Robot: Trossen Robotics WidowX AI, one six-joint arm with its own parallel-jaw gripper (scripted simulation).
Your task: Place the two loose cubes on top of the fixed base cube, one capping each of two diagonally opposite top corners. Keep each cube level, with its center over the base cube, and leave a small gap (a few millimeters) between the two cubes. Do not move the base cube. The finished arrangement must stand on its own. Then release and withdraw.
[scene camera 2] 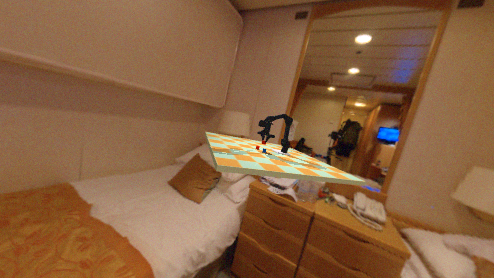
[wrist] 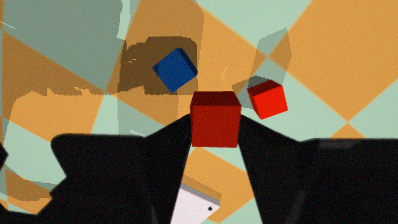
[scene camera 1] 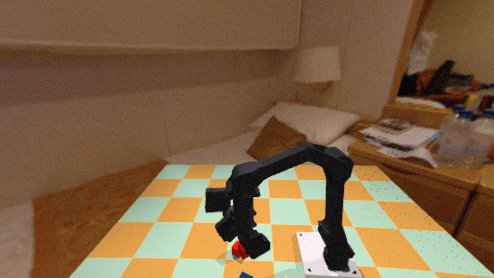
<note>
The pictures show: my gripper and a blue cube.
My gripper also shows in the wrist view.
</note>
